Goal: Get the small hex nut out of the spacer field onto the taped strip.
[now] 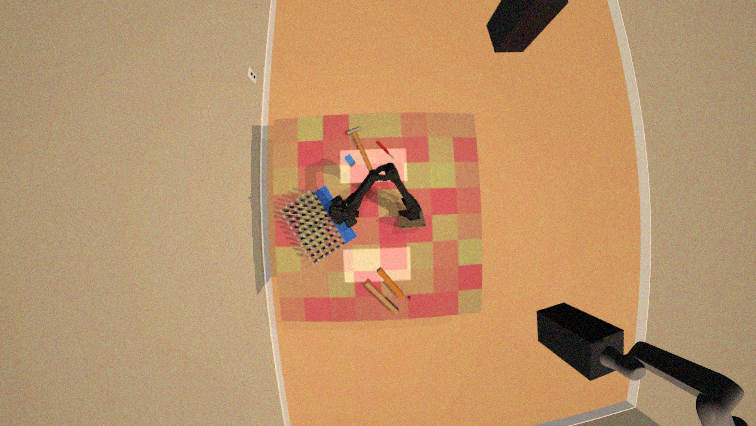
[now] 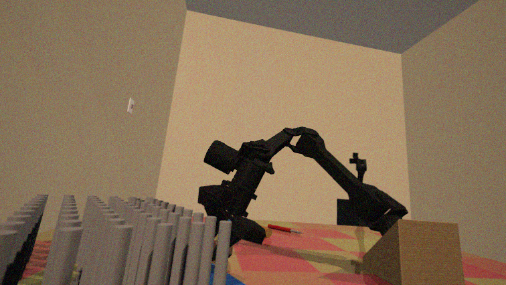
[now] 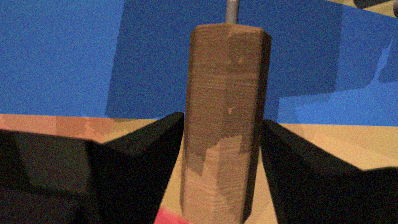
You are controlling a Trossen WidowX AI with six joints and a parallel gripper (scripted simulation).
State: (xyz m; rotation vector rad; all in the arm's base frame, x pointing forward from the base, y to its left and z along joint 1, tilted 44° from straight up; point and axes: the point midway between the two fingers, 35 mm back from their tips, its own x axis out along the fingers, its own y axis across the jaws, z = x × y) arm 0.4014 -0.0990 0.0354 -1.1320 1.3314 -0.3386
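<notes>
The blue taped strip is 30 mm ahead of my gripper tip, 10 mm to the left of it and 20 mm below it. From my gripper tip the other things lie so: red screwdriver (340 mm behind, 300 mm to the right, 10 mm below); then blue block (110 mm behind, 290 mm to the right); then hook tool (100 mm ahead, 40 mm to the left).
</notes>
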